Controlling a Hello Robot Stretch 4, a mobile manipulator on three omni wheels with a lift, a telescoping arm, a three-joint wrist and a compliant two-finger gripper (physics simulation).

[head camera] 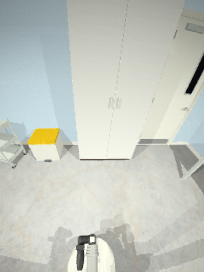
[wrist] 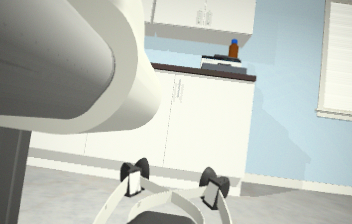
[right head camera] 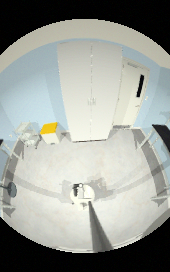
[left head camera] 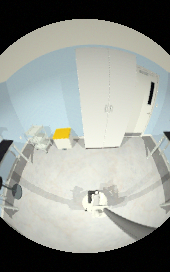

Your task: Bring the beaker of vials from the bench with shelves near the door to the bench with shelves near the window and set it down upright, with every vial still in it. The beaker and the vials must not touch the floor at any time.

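Note:
My gripper (wrist: 175,175) is open in the wrist view, its two dark fingertips well apart with nothing between them; cupboard fronts and floor show behind it. The beaker of vials does not show in these views. A dark bench top (right head camera: 162,137) is cut off at the right edge of the right head view, on the door's side. Another dark bench top (left head camera: 4,149) is cut off at the left edge of the left head view. Their shelves cannot be made out. The door (head camera: 176,82) stands at the right of the head view.
A tall white cabinet (head camera: 95,75) (left head camera: 92,100) (right head camera: 75,95) stands ahead. Left of it are a yellow-lidded bin (head camera: 45,136) and a white trolley. A round stool (left head camera: 17,191) is at the left. The wrist view shows a counter (wrist: 210,125), a brown bottle (wrist: 233,50) and a window (wrist: 338,60).

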